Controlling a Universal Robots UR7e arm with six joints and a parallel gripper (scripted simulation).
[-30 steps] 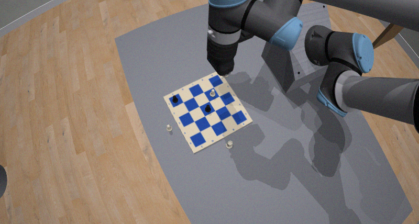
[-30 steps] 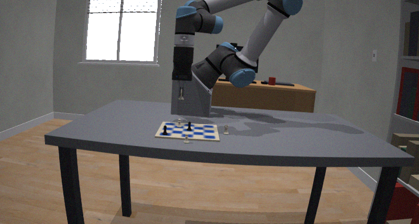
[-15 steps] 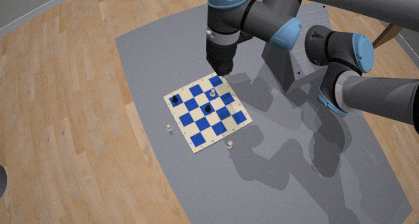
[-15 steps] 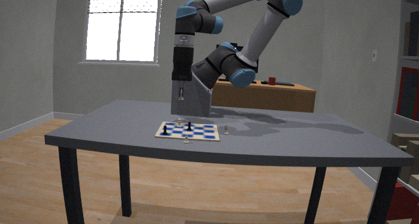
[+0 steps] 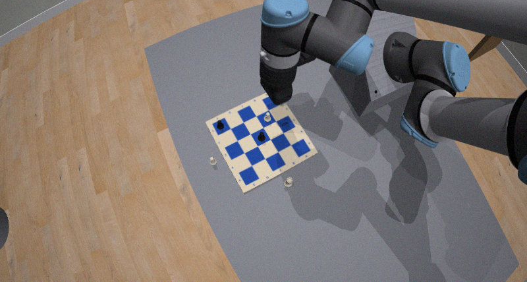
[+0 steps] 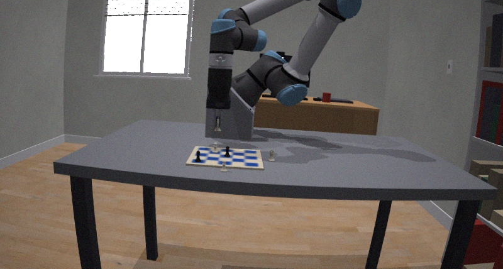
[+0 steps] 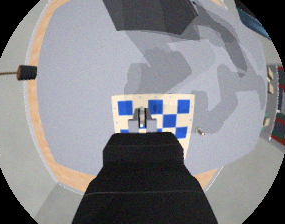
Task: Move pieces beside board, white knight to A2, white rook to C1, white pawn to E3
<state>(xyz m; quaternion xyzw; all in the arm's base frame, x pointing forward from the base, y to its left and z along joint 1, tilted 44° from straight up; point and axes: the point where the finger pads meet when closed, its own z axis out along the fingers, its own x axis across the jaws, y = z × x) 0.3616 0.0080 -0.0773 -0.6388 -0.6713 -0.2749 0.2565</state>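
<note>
The chessboard lies 10 cm below my hand, 8 cm ahead of it and 4 cm to the left of it. Also, from my hand: white rook: 18 cm to the left, 8 cm below, 7 cm ahead; white knight: 2 cm below.
</note>
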